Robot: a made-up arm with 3 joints.
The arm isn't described. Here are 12 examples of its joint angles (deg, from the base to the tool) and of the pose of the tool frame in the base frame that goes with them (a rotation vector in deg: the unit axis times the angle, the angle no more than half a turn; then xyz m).
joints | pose
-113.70 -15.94 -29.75 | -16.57 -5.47 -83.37 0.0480 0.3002 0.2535
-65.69 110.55 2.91 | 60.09 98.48 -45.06 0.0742 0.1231 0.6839
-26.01 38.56 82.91 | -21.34 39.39 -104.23 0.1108 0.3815 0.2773
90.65 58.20 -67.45 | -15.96 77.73 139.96 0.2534 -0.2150 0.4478
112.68 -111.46 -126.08 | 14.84 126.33 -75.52 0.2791 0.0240 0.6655
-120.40 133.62 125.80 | 6.88 -145.88 52.41 0.4410 0.1809 0.2361
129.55 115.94 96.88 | -107.54 -46.12 20.59 -0.1338 -0.4311 0.2891
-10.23 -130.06 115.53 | 115.89 -88.44 -60.42 -0.1333 0.3583 0.6851
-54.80 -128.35 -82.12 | -120.06 -47.39 14.75 -0.2346 -0.1670 0.4509
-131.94 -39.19 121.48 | 4.12 45.04 101.86 0.0853 -0.3641 0.5336
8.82 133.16 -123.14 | 126.08 81.38 59.37 -0.2589 -0.3178 0.3118
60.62 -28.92 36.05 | 21.77 -19.37 24.04 -0.3435 -0.0150 0.2504
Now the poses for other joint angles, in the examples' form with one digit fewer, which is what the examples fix.
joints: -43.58 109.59 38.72
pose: 4.9 116.5 -54.1 0.120 0.304 0.582
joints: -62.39 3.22 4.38
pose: 1.7 3.0 -66.8 -0.048 0.365 0.332
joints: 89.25 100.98 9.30
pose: -81.5 70.1 56.9 -0.157 -0.127 0.670
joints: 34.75 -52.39 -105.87
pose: -39.0 -54.6 128.3 0.223 -0.212 0.449
